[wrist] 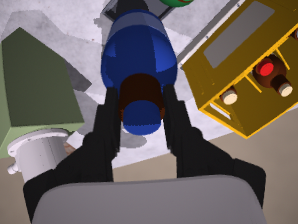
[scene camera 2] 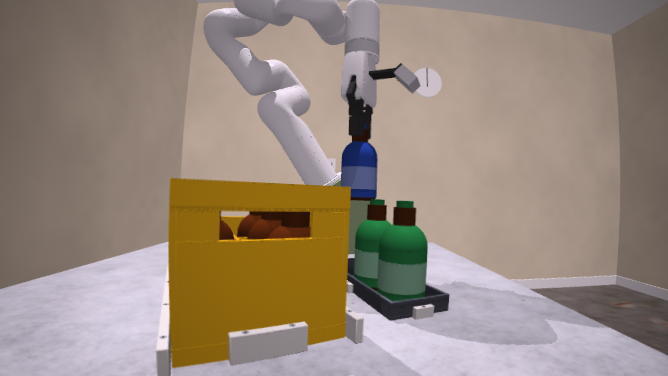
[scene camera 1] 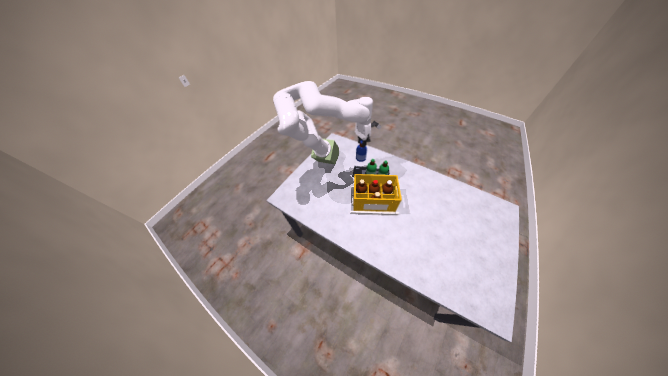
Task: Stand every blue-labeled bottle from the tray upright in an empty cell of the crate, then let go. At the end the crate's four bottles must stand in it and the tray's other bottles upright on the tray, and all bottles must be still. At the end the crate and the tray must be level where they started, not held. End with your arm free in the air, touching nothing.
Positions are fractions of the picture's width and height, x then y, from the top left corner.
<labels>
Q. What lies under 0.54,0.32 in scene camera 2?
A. My gripper.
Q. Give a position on a yellow crate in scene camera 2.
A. At 0.32,0.76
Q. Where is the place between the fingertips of my gripper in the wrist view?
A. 0.47,0.44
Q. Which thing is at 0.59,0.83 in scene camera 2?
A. A dark tray.
</labels>
